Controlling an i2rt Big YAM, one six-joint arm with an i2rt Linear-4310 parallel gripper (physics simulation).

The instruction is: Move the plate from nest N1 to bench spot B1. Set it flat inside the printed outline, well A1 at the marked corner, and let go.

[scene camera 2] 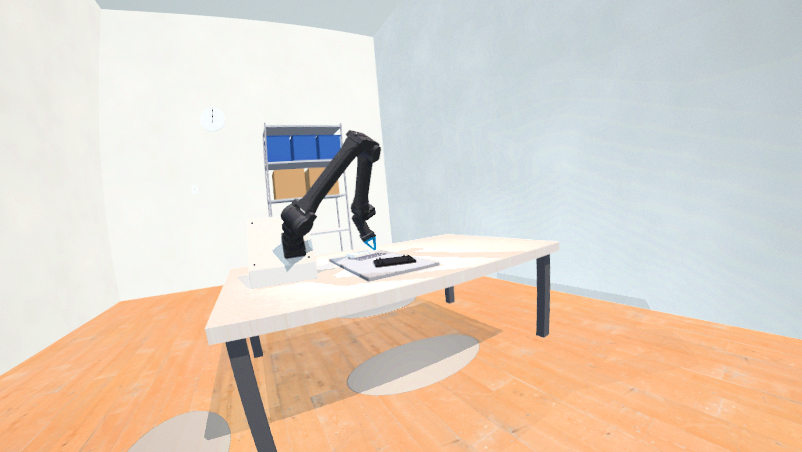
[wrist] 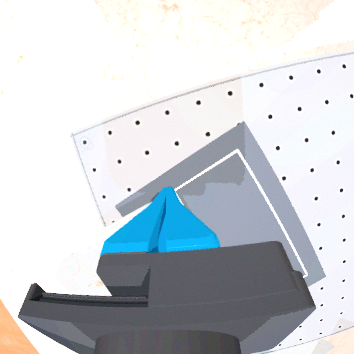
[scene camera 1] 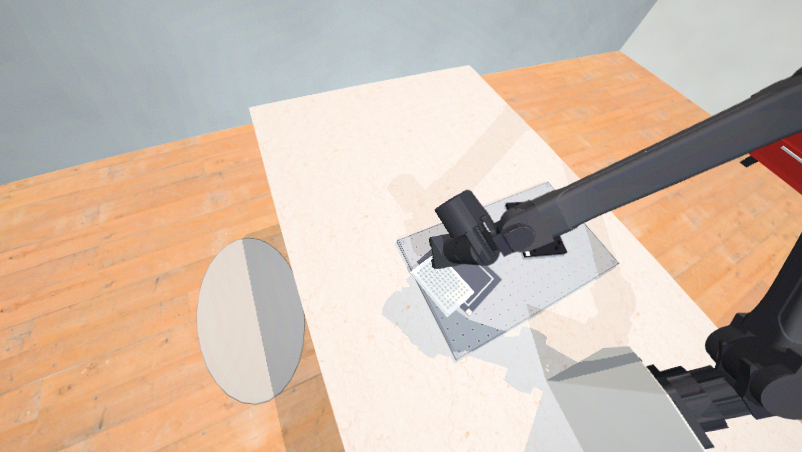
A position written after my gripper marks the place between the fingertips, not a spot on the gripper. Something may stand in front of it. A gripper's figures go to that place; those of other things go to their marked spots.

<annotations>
My gripper (scene camera 1: 436, 249) is 0.61 m from the lens. A white well plate (scene camera 1: 445, 287): 0.59 m from the lens. A dark grey rectangle with white outline (scene camera 1: 482, 280) is 0.64 m from the lens.
</annotations>
